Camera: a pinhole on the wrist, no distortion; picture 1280 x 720 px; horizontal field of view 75.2 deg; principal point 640.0 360.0 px. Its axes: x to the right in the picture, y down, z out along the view. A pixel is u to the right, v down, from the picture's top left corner.
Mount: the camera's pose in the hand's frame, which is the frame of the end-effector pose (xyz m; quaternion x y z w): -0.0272 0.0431 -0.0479 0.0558 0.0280 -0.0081 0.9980
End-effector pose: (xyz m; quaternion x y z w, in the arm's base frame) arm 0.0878 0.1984 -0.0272 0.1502 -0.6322 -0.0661 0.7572
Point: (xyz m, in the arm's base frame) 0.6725 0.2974 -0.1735
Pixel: behind the camera
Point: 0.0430 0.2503 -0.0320
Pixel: 581.1 540.0
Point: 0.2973 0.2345 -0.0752
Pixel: behind the camera
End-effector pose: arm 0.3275 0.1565 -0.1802 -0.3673 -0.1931 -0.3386 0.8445
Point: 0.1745 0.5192 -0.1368
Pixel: 85.2 465.9
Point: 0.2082 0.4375 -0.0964
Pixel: 256.2 373.2
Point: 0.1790 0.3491 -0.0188
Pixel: 426.1 105.1
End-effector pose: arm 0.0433 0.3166 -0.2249 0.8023 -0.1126 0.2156 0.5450
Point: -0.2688 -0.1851 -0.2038
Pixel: outside the picture
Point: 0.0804 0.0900 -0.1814
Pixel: 817.9 671.8
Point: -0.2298 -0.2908 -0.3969
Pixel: 102.4 684.3
